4 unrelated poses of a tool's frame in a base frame.
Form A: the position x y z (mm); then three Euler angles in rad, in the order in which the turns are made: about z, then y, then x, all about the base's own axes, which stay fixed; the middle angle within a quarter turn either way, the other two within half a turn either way.
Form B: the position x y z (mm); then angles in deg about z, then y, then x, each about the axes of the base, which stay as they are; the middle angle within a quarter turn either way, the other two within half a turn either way. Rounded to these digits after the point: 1 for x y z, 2 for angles.
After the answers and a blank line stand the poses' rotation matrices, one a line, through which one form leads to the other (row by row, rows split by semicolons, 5 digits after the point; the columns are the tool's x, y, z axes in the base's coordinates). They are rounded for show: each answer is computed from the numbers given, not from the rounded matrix.
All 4 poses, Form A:
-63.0 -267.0 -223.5 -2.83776 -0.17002 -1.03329
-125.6 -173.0 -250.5 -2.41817 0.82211 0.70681
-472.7 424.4 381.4 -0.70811 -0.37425 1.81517
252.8 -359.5 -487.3 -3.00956 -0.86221 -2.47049
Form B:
-63.0 -267.0 -223.5 -162.59 -9.74 -59.20
-125.6 -173.0 -250.5 -138.55 47.10 40.50
-472.7 424.4 381.4 -40.57 -21.44 104.00
252.8 -359.5 -487.3 -172.44 -49.40 -141.55

-0.94044 0.29487 -0.16920; -0.29186 -0.44506 0.84660; 0.17433 0.84556 0.50461
-0.51020 0.45058 0.73258; -0.85997 -0.25506 -0.44204; -0.01232 -0.85553 0.51761
0.70702 0.60538 -0.36557; -0.11207 -0.41449 -0.90313; -0.69826 0.67950 -0.22520
-0.64510 0.08567 -0.75928; -0.36495 0.83848 0.40468; 0.67131 0.53816 -0.50963

